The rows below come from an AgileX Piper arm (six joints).
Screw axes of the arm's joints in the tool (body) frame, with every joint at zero. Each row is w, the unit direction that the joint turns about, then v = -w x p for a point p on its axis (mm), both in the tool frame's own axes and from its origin. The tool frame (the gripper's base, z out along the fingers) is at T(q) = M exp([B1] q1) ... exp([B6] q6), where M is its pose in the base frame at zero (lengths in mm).
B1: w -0.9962 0 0.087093 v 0.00 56.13 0.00
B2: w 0 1 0 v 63.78 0.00 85.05
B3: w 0 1 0 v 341.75 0.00 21.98
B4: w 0 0 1 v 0.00 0.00 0.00
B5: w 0 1 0 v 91.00 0.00 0.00
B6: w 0 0 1 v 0.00 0.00 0.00
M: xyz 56.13 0.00 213.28 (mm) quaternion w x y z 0.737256 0 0.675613 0
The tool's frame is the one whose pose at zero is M.
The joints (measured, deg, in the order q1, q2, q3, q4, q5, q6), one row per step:
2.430 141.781 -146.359 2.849 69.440 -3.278
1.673 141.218 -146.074 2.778 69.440 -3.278
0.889 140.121 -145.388 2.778 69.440 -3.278
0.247 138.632 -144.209 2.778 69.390 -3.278
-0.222 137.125 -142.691 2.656 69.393 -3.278
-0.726 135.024 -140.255 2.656 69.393 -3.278
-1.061 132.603 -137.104 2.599 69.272 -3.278
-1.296 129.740 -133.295 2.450 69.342 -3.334
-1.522 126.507 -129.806 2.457 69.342 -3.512
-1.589 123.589 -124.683 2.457 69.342 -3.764
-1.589 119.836 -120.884 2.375 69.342 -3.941
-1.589 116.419 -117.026 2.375 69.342 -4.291
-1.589 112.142 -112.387 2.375 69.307 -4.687
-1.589 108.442 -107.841 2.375 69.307 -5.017
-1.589 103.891 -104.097 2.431 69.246 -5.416
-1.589 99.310 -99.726 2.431 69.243 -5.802
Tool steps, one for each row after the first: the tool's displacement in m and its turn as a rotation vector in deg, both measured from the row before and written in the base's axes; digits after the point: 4 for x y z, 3 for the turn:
-0.0010 -0.0072 0.0038 -0.060 -0.280 -0.769
-0.0025 -0.0073 0.0067 0.009 -0.411 -0.784
-0.0038 -0.0060 0.0078 0.004 -0.360 -0.644
-0.0042 -0.0045 0.0061 -0.120 0.014 -0.491
-0.0062 -0.0045 0.0067 0.003 0.335 -0.504
-0.0075 -0.0030 0.0058 -0.046 0.610 -0.350
-0.0098 -0.0021 0.0059 -0.155 1.017 -0.207
-0.0113 -0.0017 0.0103 -0.073 0.251 -0.070
-0.0117 -0.0002 -0.0012 -0.058 2.197 0.156
-0.0144 0.0003 0.0116 -0.160 0.043 0.149
-0.0140 0.0004 0.0078 -0.144 0.432 0.313
-0.0182 0.0005 0.0095 -0.165 0.316 0.354
-0.0168 0.0005 0.0044 -0.119 0.837 0.298
-0.0200 0.0006 0.0133 -0.140 -0.880 0.362
-0.0213 0.0006 0.0086 -0.176 -0.224 0.346

